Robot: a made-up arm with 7 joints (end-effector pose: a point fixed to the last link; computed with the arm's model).
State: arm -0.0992 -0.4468 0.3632 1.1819 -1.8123 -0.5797 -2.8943
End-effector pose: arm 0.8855 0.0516 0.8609 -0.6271 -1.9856 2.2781
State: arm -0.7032 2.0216 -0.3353 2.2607 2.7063 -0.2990 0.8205
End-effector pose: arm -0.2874 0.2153 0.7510 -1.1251 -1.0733 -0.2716
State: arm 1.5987 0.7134 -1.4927 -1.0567 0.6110 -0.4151 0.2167
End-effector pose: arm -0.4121 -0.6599 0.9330 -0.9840 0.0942 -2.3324
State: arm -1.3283 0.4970 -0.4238 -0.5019 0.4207 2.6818 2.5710
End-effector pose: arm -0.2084 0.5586 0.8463 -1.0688 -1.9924 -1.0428
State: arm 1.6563 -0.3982 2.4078 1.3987 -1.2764 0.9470 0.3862
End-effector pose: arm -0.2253 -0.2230 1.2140 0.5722 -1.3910 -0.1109
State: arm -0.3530 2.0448 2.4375 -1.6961 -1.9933 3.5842 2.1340
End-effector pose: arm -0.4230 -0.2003 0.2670 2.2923 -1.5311 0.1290
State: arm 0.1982 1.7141 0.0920 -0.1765 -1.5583 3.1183 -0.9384
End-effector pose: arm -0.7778 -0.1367 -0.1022 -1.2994 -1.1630 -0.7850
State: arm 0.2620 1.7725 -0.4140 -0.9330 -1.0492 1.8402 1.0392
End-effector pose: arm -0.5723 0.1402 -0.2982 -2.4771 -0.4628 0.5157
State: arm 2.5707 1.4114 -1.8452 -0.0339 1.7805 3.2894 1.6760
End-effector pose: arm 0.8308 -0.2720 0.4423 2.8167 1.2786 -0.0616
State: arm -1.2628 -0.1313 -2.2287 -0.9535 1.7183 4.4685 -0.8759
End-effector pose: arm 0.1629 -0.4642 1.0323 -2.2135 1.1802 1.5397
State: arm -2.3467 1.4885 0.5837 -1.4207 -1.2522 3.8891 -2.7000
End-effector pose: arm 0.0831 0.5466 -0.0089 1.0512 1.0308 -0.5389
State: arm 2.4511 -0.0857 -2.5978 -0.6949 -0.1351 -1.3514 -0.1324
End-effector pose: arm -0.2649 0.0426 1.2189 2.6464 -0.1853 1.4145
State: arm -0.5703 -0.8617 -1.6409 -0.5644 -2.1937 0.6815 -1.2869
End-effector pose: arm 0.9805 -0.2297 0.7002 -0.8667 -0.5493 -1.7237
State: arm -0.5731 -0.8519 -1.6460 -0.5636 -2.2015 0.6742 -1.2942
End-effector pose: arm 0.9766 -0.2326 0.7090 -0.8715 -0.5746 -1.7380
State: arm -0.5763 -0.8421 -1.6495 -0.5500 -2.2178 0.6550 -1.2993
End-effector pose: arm 0.9724 -0.2428 0.7237 -0.8716 -0.6100 -1.7598
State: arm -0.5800 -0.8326 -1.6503 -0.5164 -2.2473 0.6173 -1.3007
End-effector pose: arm 0.9670 -0.2642 0.7472 -0.8656 -0.6603 -1.7921
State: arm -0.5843 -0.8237 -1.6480 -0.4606 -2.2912 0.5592 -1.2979
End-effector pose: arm 0.9586 -0.2981 0.7790 -0.8561 -0.7261 -1.8347
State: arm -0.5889 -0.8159 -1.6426 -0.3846 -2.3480 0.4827 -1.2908
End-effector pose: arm 0.9450 -0.3434 0.8161 -0.8489 -0.8034 -1.8836
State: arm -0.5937 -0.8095 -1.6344 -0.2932 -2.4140 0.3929 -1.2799
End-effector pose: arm 0.9247 -0.3975 0.8536 -0.8507 -0.8847 -1.9344
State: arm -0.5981 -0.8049 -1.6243 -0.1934 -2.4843 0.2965 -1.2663
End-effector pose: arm 0.8982 -0.4558 0.8862 -0.8662 -0.9611 -1.9817
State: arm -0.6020 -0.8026 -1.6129 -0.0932 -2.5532 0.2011 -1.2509
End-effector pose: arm 0.8681 -0.5133 0.9099 -0.8952 -1.0237 -2.0209
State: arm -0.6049 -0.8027 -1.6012 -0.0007 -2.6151 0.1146 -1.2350
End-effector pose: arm 0.8382 -0.5654 0.9234 -0.9326 -1.0669 -2.0497
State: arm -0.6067 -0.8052 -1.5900 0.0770 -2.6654 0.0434 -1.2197
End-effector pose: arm 0.8128 -0.6082 0.9276 -0.9703 -1.0899 -2.0677
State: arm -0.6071 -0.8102 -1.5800 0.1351 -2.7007 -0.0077 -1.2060
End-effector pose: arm 0.7953 -0.6397 0.9247 -0.9998 -1.0946 -2.0763
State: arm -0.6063 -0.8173 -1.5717 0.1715 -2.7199 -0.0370 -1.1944
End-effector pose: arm 0.7871 -0.6595 0.9176 -1.0161 -1.0858 -2.0781
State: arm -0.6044 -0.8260 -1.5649 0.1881 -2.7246 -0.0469 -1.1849
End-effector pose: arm 0.7877 -0.6690 0.9085 -1.0182 -1.0682 -2.0747
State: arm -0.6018 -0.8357 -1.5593 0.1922 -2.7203 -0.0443 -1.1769
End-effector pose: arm 0.7939 -0.6720 0.8985 -1.0114 -1.0457 -2.0686
